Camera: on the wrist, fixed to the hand. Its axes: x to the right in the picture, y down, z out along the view.
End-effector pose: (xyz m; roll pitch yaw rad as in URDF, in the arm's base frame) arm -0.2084 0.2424 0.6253 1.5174 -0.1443 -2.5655
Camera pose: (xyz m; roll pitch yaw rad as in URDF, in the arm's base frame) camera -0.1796 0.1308 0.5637 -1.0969 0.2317 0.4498
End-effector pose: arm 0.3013 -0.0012 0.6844 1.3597 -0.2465 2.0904
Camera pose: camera 0.1934 -0.0091 0.6110 -0.9494 0.3518 -1.1656
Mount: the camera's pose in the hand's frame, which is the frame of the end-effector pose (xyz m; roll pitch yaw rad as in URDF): 0.0274 -0.0603 -0.1127 0.4494 0.1275 -3.0591
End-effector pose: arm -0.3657 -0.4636 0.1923 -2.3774 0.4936 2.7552
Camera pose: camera -0.4291 -0.4006 0.2877 2.8020 -0.6423 -0.3502
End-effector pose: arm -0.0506 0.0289 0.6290 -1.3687 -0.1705 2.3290
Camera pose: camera 0.0240 0.1283 0.6696 1.8331 0.1142 -0.6702
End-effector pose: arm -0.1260 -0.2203 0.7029 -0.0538 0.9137 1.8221
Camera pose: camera -0.0445 -0.2714 0.6144 0.4034 -0.7864 -1.1940
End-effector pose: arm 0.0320 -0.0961 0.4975 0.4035 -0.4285 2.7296
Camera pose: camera -0.0348 -0.0547 0.3931 0.0552 0.5779 -0.3819
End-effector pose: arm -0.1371 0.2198 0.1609 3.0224 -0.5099 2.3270
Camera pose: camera -0.1717 0.1497 0.2657 -2.6238 0.3906 -0.9189
